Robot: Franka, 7 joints.
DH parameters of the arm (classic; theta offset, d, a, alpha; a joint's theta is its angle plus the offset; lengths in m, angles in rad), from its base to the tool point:
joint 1: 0 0.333 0 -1.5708
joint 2: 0 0 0 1.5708
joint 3: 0 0.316 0.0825 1.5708
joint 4: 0 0 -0.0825 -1.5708
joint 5: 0 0.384 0 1.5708
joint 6: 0 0 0.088 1.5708
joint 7: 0 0.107 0 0
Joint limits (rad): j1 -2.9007..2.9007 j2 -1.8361..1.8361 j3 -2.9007..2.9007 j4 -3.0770..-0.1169 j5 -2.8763..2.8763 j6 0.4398..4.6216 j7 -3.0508..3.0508
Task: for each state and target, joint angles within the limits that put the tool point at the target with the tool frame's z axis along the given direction. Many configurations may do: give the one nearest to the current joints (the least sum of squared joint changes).
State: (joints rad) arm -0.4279 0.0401 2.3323 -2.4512 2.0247 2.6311 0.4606
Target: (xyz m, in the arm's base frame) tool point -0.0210 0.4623 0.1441 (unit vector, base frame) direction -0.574 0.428 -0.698
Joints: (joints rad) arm -0.7611 -0.4921 2.3980 -2.4085 1.9617 2.2648 0.4606
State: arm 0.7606 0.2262 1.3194 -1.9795 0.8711 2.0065 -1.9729
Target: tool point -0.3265 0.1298 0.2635 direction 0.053 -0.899 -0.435
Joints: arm 0.7924 0.3123 1.7559 -2.6286 0.6093 1.8123 -1.9729
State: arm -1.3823 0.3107 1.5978 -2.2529 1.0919 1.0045 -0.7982
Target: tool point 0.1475 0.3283 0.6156 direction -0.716 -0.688 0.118
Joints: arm -0.8064 0.3901 1.9129 -1.9466 1.0083 0.4586 -0.7982
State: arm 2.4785 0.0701 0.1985 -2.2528 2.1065 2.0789 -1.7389
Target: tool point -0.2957 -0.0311 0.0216 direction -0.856 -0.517 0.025
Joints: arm 2.4128 0.8865 0.3230 -2.6744 2.1196 1.5609 -1.7389
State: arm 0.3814 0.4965 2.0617 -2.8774 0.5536 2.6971 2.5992
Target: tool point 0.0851 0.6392 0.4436 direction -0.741 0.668 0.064
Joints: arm 0.2261 1.2140 1.6786 -1.9366 0.7598 2.8914 2.5992
